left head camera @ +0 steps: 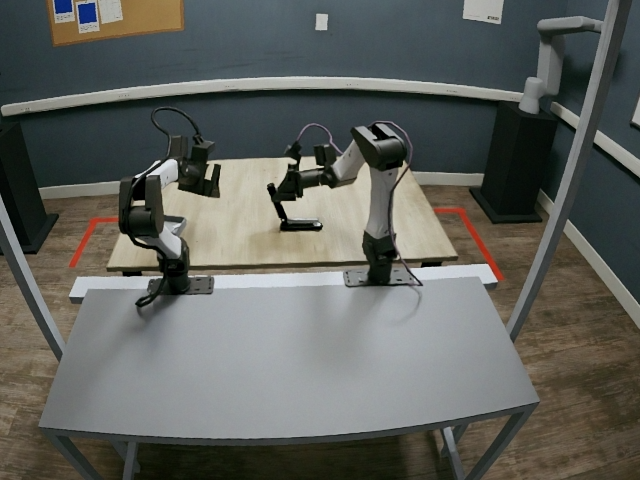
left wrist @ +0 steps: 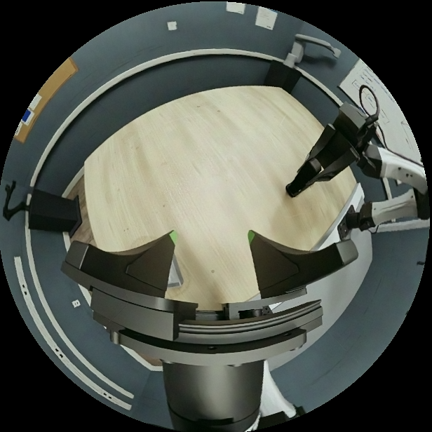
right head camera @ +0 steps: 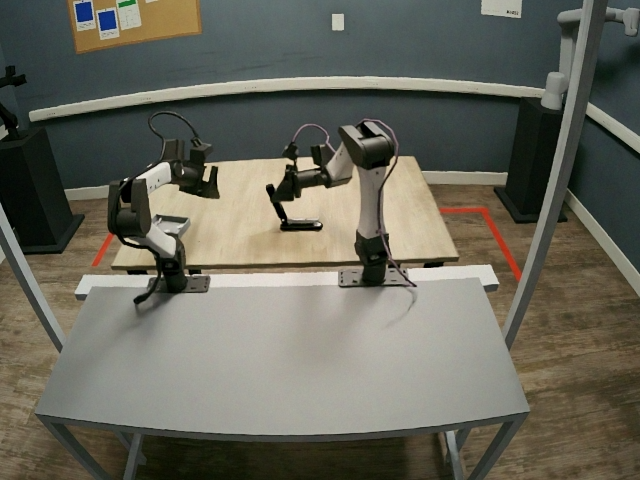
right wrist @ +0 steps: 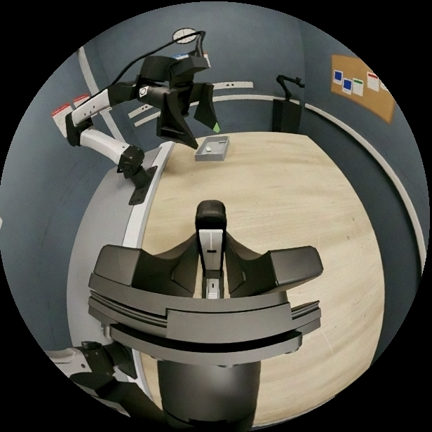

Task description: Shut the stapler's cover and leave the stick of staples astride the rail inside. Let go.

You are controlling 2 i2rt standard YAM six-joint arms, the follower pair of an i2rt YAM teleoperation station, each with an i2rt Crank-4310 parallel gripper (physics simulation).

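Frame: origin at the left arm's base, x ahead, y left, z up, level; millimetres.
Seen in the pictures: left gripper, fingertip midpoint: (left head camera: 208,193) (right head camera: 209,194); right gripper, fingertip midpoint: (left head camera: 271,198) (right head camera: 270,199); left arm's base at its link origin: (left head camera: 180,288) (right head camera: 178,286); right arm's base at its link origin: (left head camera: 378,278) (right head camera: 373,279).
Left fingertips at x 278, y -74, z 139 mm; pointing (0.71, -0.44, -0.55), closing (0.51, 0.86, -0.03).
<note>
Offsets run from my left fingertips to a thing's top centre. "pt": to the spot under its first point. Level surfaces: height alone.
The black stapler's base, with its pale metal rail @[pt dy -294, dx -31, dz -100 mm] (left head camera: 302,222) (right head camera: 302,222), is level in the head views; whether it touches the table is unclear. Its cover @[pt dy -225, dx -24, dz -53 mm] (left head camera: 280,209) (right head camera: 279,210) (right wrist: 211,215) stands open, steeply upright. My right gripper (left head camera: 276,195) (right head camera: 275,195) (right wrist: 211,232) is shut on the cover, a finger on each side. My left gripper (left head camera: 212,180) (right head camera: 212,181) (left wrist: 211,231) (right wrist: 209,137) is open and empty, raised near the grey tray, apart from the stapler. A stick of staples cannot be made out for certain on the rail; small pale pieces (right wrist: 209,149) lie in the tray.
The grey tray @[dy +171, dx -3, dz -97 mm] (right head camera: 180,233) (left wrist: 175,278) (right wrist: 212,157) sits on the wooden table @[dz -125 mm] (left head camera: 242,248) (right head camera: 242,248), at the left in the head views, partly behind the left arm. The white beam (left head camera: 279,280) and arm bases border the table's near edge.
</note>
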